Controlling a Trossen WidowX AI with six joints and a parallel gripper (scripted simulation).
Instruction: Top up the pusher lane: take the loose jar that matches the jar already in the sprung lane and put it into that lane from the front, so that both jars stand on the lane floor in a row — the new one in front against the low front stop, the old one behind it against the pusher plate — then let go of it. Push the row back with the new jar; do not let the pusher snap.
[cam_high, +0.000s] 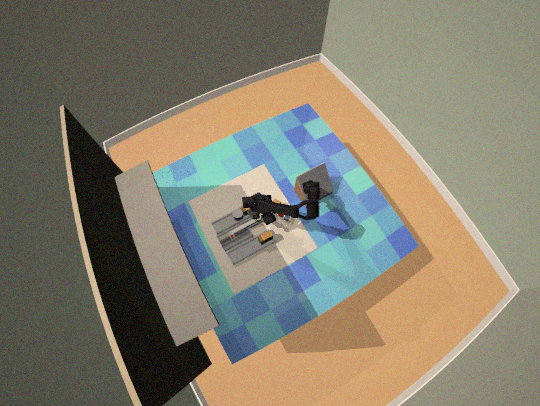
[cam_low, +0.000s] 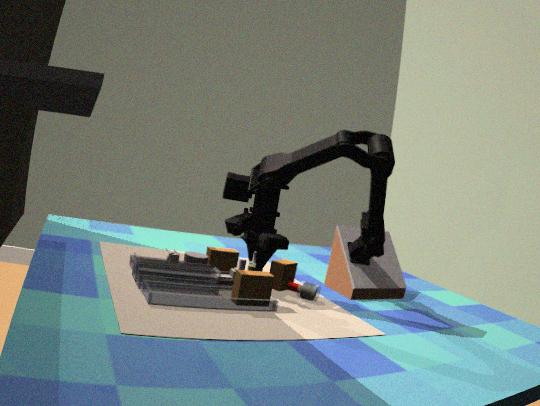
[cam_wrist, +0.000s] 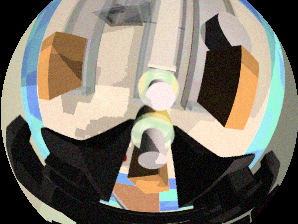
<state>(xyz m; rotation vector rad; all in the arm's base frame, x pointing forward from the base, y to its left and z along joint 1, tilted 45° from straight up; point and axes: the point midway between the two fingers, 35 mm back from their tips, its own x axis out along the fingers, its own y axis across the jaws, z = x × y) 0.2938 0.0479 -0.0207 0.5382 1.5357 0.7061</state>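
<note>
Now: the grey lane rack 180 mm ahead of my gripper tip, 40 mm to the left of it and 30 mm below it.
</note>
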